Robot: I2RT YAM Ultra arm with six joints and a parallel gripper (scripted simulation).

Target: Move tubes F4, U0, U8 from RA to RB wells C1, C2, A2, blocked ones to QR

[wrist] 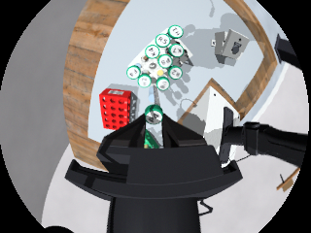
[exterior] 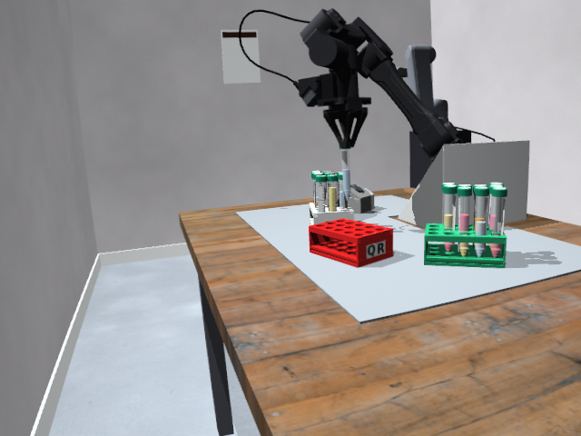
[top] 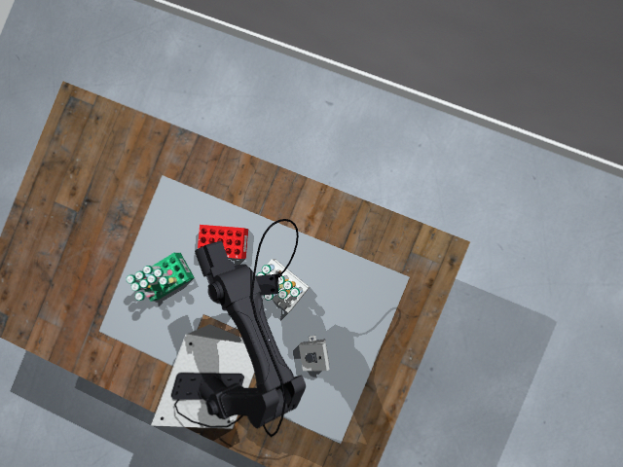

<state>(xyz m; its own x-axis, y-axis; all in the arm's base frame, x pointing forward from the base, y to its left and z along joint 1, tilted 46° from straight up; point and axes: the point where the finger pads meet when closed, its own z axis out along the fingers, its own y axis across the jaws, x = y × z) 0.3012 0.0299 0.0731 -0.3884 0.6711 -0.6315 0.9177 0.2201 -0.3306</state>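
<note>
The tube is 1 cm to the right of my hand and 6 cm below it. Also, from my hand: red rack QR 7 cm ahead, 13 cm to the left, 16 cm below; then tube with yellow filling 3 cm ahead, 2 cm to the right, 12 cm below; then white rack RB 1 cm ahead, 6 cm to the right, 16 cm below.
</note>
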